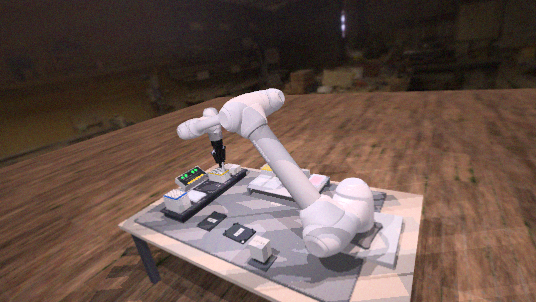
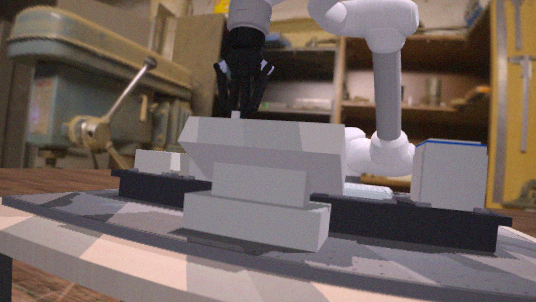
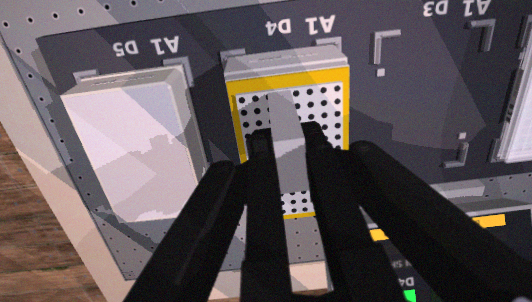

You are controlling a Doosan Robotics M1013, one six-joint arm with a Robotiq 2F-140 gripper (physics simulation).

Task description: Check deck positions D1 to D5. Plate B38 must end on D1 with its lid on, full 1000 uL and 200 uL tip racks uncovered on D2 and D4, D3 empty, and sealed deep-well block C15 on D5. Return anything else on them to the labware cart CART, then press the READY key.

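Places are measured from the arm's base along level axes (x ahead, y left, z up), in millimetres.
Where they show: gripper, between the fingertips: (image 1: 223, 171) (image 3: 281, 112).
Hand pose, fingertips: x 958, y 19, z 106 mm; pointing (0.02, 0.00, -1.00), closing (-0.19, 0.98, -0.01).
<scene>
Each offset is from my fingertips to the centre of the thing. "*": to the spot under its first point.
My gripper (image 1: 221, 165) (image 2: 241, 114) (image 3: 281, 112) is shut on a pale grey bar (image 3: 289, 165) (image 2: 235, 114), above the yellow-rimmed tip rack {dx +36, dy +13, dz -32 mm} (image 1: 218, 175) (image 3: 265, 80) on D4. Whether the bar touches the rack cannot be told. The rack is uncovered. A white block {dx +57, dy -110, dz -44 mm} (image 1: 233, 169) (image 2: 152, 161) (image 3: 135, 155) sits on D5. D3 (image 3: 425, 100) is bare. A low white plate {dx -6, dy +257, dz -52 mm} (image 1: 196, 196) (image 2: 367, 191) (image 3: 520, 115) lies beside it at D2. A blue-rimmed tip rack {dx -27, dy +379, dz -16 mm} (image 1: 177, 201) (image 2: 452, 172) stands at the D1 end. The READY key cannot be made out.
The console (image 1: 191, 178) (image 2: 270, 145) (image 3: 490, 221) stands beside the deck, showing green lights. The labware cart (image 1: 255, 187) holds several items, partly behind the arm. Two dark pads {* dx -267, dy +317, dz -104 mm} (image 1: 212, 220) {* dx -479, dy +302, dz -103 mm} (image 1: 239, 232) and a white block {dx -698, dy +364, dz -62 mm} (image 1: 260, 249) on a third are nearer.
</scene>
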